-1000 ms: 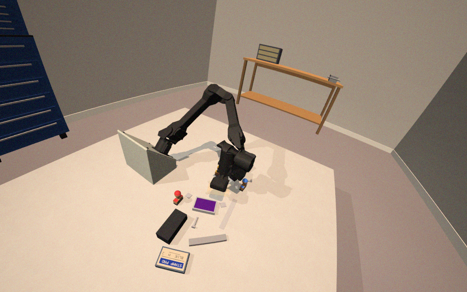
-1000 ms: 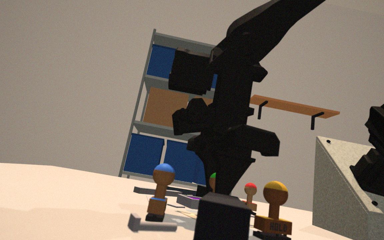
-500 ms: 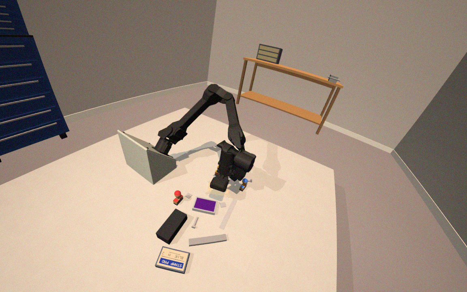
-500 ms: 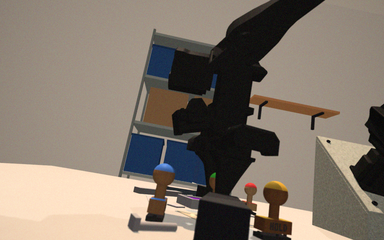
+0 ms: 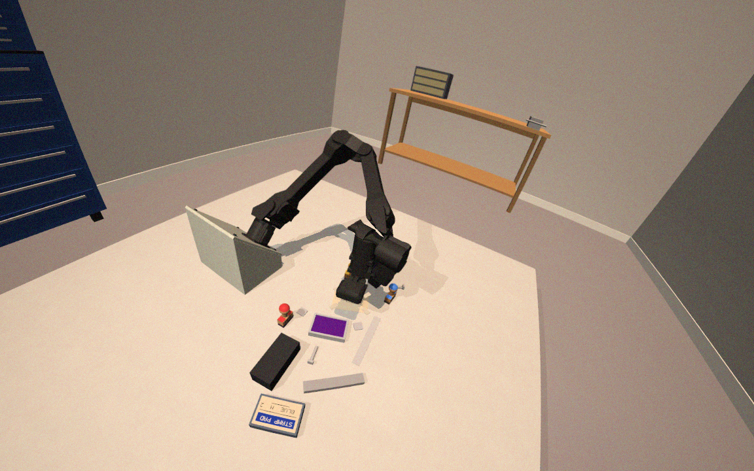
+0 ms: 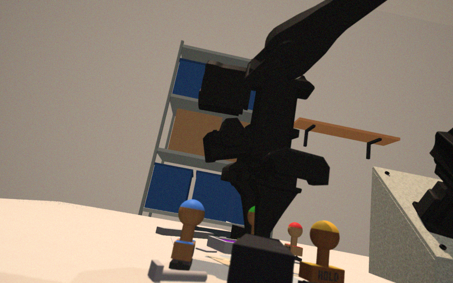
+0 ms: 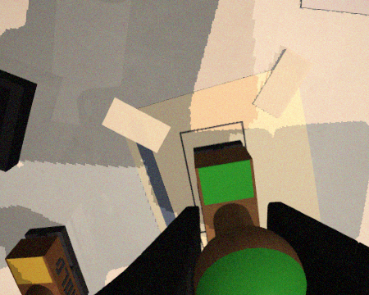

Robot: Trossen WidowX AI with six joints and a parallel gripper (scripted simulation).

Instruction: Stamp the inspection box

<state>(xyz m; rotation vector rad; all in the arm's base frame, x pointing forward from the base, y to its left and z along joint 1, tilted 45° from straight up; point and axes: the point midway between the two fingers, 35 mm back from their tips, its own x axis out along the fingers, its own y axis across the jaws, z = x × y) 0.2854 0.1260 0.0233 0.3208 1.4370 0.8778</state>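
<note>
The inspection card lies 1 cm behind my gripper tip, 1 cm to the right of it and 3 cm below it. Also, from my gripper tip: blue-topped stamp (7 cm ahead, 8 cm to the left, 1 cm below); then purple ink pad (1 cm ahead, 12 cm to the right, 2 cm below); then yellow HOLD stamp (6 cm behind, 6 cm to the left, 1 cm below).
</note>
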